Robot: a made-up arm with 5 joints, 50 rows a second.
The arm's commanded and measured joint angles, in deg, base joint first. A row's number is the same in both.
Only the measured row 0 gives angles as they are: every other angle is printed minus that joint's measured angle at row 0.
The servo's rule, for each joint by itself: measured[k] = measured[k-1] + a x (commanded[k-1-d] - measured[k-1]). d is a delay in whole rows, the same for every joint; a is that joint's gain. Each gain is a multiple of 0.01, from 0.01 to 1. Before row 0 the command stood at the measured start. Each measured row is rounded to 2 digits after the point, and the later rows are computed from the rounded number. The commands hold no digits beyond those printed.
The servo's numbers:
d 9
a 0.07 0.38 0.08 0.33 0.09
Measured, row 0:
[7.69, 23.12, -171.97, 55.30, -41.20]
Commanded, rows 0 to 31:
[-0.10, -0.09, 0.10, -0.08, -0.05]
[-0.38, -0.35, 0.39, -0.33, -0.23]
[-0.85, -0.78, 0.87, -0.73, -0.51]
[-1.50, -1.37, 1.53, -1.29, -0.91]
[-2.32, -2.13, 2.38, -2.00, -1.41]
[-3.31, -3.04, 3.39, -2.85, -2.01]
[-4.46, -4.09, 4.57, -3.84, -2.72]
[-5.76, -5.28, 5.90, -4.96, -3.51]
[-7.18, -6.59, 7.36, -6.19, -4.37]
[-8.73, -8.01, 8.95, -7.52, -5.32]
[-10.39, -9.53, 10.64, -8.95, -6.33]
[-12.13, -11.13, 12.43, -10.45, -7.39]
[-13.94, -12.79, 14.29, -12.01, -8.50]
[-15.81, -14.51, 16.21, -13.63, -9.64]
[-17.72, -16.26, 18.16, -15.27, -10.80]
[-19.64, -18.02, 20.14, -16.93, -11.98]
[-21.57, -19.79, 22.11, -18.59, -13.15]
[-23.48, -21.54, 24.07, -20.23, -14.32]
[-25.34, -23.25, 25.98, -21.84, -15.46]
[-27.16, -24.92, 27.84, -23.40, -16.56]
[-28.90, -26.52, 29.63, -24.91, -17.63]
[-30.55, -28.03, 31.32, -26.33, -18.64]
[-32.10, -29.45, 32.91, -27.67, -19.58]
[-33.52, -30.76, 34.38, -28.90, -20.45]
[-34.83, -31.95, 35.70, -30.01, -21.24]
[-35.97, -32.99, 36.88, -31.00, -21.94]
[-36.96, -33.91, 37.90, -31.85, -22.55]
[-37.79, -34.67, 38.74, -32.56, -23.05]
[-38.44, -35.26, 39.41, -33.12, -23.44]
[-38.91, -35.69, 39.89, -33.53, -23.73]
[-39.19, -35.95, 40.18, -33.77, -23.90]
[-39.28, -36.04, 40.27, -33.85, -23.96]
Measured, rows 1 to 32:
[0.00, 0.00, 0.00, 0.00, 0.00]
[0.00, 0.00, 0.00, 0.00, 0.00]
[0.00, 0.00, 0.00, 0.00, 0.00]
[0.00, 0.00, 0.00, 0.00, 0.00]
[0.00, 0.00, 0.00, 0.00, 0.00]
[0.00, 0.00, 0.00, 0.00, 0.00]
[0.00, 0.00, 0.00, 0.00, 0.00]
[0.00, 0.00, 0.00, 0.00, 0.00]
[0.00, 0.00, 0.00, 0.00, 0.00]
[-0.01, -0.03, 0.01, -0.03, 0.00]
[-0.04, -0.15, 0.04, -0.13, -0.02]
[-0.10, -0.39, 0.11, -0.33, -0.06]
[-0.20, -0.76, 0.22, -0.65, -0.14]
[-0.35, -1.28, 0.39, -1.10, -0.25]
[-0.56, -1.95, 0.63, -1.68, -0.41]
[-0.83, -2.76, 0.95, -2.39, -0.62]
[-1.18, -3.72, 1.35, -3.24, -0.88]
[-1.60, -4.81, 1.83, -4.21, -1.19]
[-2.10, -6.03, 2.40, -5.30, -1.56]
[-2.68, -7.36, 3.06, -6.50, -1.99]
[-3.34, -8.79, 3.81, -7.80, -2.48]
[-4.08, -10.31, 4.65, -9.19, -3.02]
[-4.90, -11.91, 5.57, -10.66, -3.62]
[-5.80, -13.56, 6.58, -12.18, -4.27]
[-6.77, -15.25, 7.66, -13.75, -4.96]
[-7.81, -16.98, 8.82, -15.35, -5.70]
[-8.91, -18.71, 10.04, -16.96, -6.48]
[-10.06, -20.44, 11.32, -18.57, -7.29]
[-11.26, -22.14, 12.64, -20.16, -8.12]
[-12.49, -23.80, 14.00, -21.73, -8.98]
[-13.75, -25.41, 15.39, -23.25, -9.85]
[-15.03, -26.95, 16.79, -24.71, -10.73]

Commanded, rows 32 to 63:
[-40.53, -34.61, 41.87, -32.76, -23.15]
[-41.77, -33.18, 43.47, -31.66, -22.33]
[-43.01, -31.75, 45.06, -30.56, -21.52]
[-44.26, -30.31, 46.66, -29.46, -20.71]
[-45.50, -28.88, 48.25, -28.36, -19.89]
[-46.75, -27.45, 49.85, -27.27, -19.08]
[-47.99, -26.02, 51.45, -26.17, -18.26]
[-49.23, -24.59, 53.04, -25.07, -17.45]
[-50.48, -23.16, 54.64, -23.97, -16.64]
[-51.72, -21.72, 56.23, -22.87, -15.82]
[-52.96, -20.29, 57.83, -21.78, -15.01]
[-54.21, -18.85, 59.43, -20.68, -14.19]
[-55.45, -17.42, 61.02, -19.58, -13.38]
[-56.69, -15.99, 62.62, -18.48, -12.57]
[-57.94, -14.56, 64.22, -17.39, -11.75]
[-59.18, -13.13, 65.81, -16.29, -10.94]
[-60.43, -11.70, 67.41, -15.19, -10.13]
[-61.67, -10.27, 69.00, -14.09, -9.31]
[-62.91, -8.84, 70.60, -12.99, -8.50]
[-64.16, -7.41, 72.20, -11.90, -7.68]
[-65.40, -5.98, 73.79, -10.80, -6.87]
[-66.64, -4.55, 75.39, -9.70, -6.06]
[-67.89, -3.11, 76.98, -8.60, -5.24]
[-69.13, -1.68, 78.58, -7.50, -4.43]
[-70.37, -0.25, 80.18, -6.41, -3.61]
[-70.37, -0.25, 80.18, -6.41, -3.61]
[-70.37, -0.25, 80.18, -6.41, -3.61]
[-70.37, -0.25, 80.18, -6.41, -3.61]
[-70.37, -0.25, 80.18, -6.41, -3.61]
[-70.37, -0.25, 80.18, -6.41, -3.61]
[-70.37, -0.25, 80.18, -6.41, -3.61]
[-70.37, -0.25, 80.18, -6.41, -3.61]
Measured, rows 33 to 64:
[-16.32, -28.40, 18.20, -26.09, -11.60]
[-17.62, -29.75, 19.60, -27.38, -12.47]
[-18.90, -30.98, 20.98, -28.57, -13.32]
[-20.16, -32.09, 22.33, -29.65, -14.15]
[-21.39, -33.07, 23.64, -30.61, -14.95]
[-22.58, -33.90, 24.90, -31.44, -15.71]
[-23.72, -34.58, 26.10, -32.13, -16.43]
[-24.80, -35.10, 27.23, -32.67, -17.10]
[-25.81, -35.46, 28.27, -33.06, -17.72]
[-26.84, -35.14, 29.36, -32.96, -18.21]
[-27.89, -34.40, 30.49, -32.53, -18.58]
[-28.95, -33.39, 31.66, -31.88, -18.84]
[-30.02, -32.22, 32.86, -31.08, -19.01]
[-31.10, -30.95, 34.09, -30.18, -19.09]
[-32.20, -29.62, 35.35, -29.22, -19.09]
[-33.31, -28.25, 36.64, -28.21, -19.02]
[-34.42, -26.86, 37.95, -27.17, -18.88]
[-35.54, -25.45, 39.29, -26.11, -18.68]
[-36.67, -24.03, 40.65, -25.04, -18.42]
[-37.81, -22.61, 42.02, -23.96, -18.11]
[-38.96, -21.18, 43.41, -22.88, -17.76]
[-40.11, -19.75, 44.82, -21.79, -17.37]
[-41.27, -18.32, 46.24, -20.70, -16.94]
[-42.44, -16.89, 47.68, -19.61, -16.47]
[-43.61, -15.46, 49.13, -18.51, -15.97]
[-44.79, -14.03, 50.59, -17.41, -15.44]
[-45.97, -12.60, 52.06, -16.31, -14.89]
[-47.16, -11.17, 53.54, -15.21, -14.31]
[-48.35, -9.74, 55.03, -14.12, -13.71]
[-49.54, -8.31, 56.53, -13.02, -13.09]
[-50.74, -6.88, 58.04, -11.92, -12.46]
[-51.94, -5.45, 59.56, -10.82, -11.81]

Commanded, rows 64 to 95:
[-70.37, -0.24, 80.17, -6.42, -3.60]
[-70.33, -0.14, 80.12, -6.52, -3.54]
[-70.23, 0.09, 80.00, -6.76, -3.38]
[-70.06, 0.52, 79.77, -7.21, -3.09]
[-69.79, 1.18, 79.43, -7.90, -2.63]
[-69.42, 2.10, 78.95, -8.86, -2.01]
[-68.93, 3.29, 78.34, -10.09, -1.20]
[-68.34, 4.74, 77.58, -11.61, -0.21]
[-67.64, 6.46, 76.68, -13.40, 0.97]
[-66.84, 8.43, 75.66, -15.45, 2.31]
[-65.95, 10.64, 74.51, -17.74, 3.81]
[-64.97, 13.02, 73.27, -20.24, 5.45]
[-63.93, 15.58, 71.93, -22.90, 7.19]
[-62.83, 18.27, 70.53, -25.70, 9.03]
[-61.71, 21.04, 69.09, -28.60, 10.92]
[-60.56, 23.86, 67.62, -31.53, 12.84]
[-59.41, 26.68, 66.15, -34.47, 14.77]
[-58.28, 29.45, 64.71, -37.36, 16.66]
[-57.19, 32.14, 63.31, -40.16, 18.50]
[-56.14, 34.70, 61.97, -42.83, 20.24]
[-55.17, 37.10, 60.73, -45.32, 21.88]
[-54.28, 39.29, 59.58, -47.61, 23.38]
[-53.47, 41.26, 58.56, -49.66, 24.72]
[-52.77, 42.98, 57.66, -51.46, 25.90]
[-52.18, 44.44, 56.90, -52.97, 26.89]
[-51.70, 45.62, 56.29, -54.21, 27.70]
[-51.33, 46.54, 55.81, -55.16, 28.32]
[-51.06, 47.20, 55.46, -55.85, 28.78]
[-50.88, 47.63, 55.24, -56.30, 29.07]
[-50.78, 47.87, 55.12, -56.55, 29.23]
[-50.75, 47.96, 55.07, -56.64, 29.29]
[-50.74, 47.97, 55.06, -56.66, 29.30]
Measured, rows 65 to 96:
[-53.14, -4.02, 61.08, -9.72, -11.15]
[-54.35, -2.59, 62.61, -8.63, -10.47]
[-55.47, -1.70, 64.02, -7.90, -9.85]
[-56.51, -1.15, 65.31, -7.41, -9.29]
[-57.48, -0.81, 66.50, -7.08, -8.78]
[-58.38, -0.60, 67.59, -6.86, -8.31]
[-59.22, -0.47, 68.60, -6.71, -7.89]
[-60.00, -0.39, 69.53, -6.61, -7.50]
[-60.73, -0.34, 70.38, -6.54, -7.15]
[-61.40, -0.30, 71.16, -6.50, -6.83]
[-62.03, -0.24, 71.88, -6.51, -6.53]
[-62.60, -0.11, 72.53, -6.59, -6.25]
[-63.12, 0.13, 73.11, -6.79, -5.97]
[-63.59, 0.53, 73.62, -7.16, -5.67]
[-64.00, 1.13, 74.05, -7.72, -5.34]
[-64.35, 1.95, 74.39, -8.50, -4.97]
[-64.63, 3.01, 74.65, -9.53, -4.54]
[-64.84, 4.32, 74.81, -10.81, -4.04]
[-64.98, 5.88, 74.88, -12.34, -3.47]
[-65.05, 7.69, 74.85, -14.12, -2.81]
[-65.04, 9.72, 74.72, -16.14, -2.07]
[-64.96, 11.95, 74.50, -18.37, -1.24]
[-64.81, 14.35, 74.18, -20.79, -0.32]
[-64.59, 16.89, 73.77, -23.37, 0.69]
[-64.31, 19.54, 73.28, -26.06, 1.78]
[-63.97, 22.25, 72.71, -28.84, 2.95]
[-63.57, 24.99, 72.07, -31.65, 4.18]
[-63.12, 27.71, 71.37, -34.46, 5.47]
[-62.63, 30.37, 70.62, -37.22, 6.80]
[-62.11, 32.93, 69.83, -39.89, 8.16]
[-61.56, 35.35, 69.01, -42.44, 9.53]
[-60.99, 37.60, 68.17, -44.82, 10.90]

